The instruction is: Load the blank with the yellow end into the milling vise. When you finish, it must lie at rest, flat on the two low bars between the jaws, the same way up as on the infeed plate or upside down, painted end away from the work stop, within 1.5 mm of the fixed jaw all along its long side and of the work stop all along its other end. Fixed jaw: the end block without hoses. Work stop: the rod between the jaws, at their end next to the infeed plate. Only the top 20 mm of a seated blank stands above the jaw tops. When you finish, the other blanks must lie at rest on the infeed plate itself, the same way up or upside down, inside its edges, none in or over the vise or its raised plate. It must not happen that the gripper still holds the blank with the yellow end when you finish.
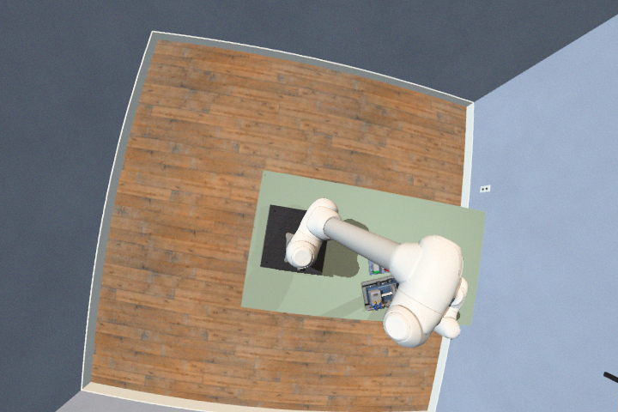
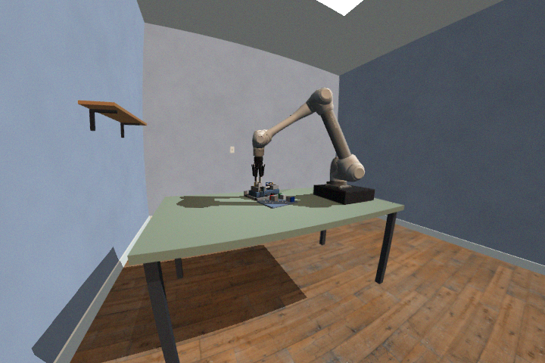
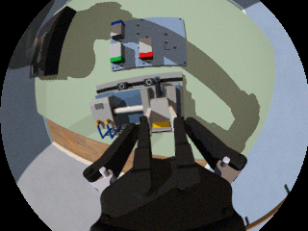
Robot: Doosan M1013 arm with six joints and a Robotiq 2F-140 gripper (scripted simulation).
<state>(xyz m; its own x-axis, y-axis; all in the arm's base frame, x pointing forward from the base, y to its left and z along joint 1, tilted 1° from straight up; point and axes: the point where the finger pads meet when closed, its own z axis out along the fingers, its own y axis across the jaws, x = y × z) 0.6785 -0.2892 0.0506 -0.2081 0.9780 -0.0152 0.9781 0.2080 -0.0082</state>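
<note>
Right now the blank with yellow end is 3 cm below my hand. From my hand the other things lie so: red-ended blank 6 cm behind, 17 cm to the left, 12 cm below; then green-ended blank 15 cm behind, 15 cm to the left, 12 cm below; then blue infeed plate 6 cm behind, 21 cm to the left, 14 cm below.
</note>
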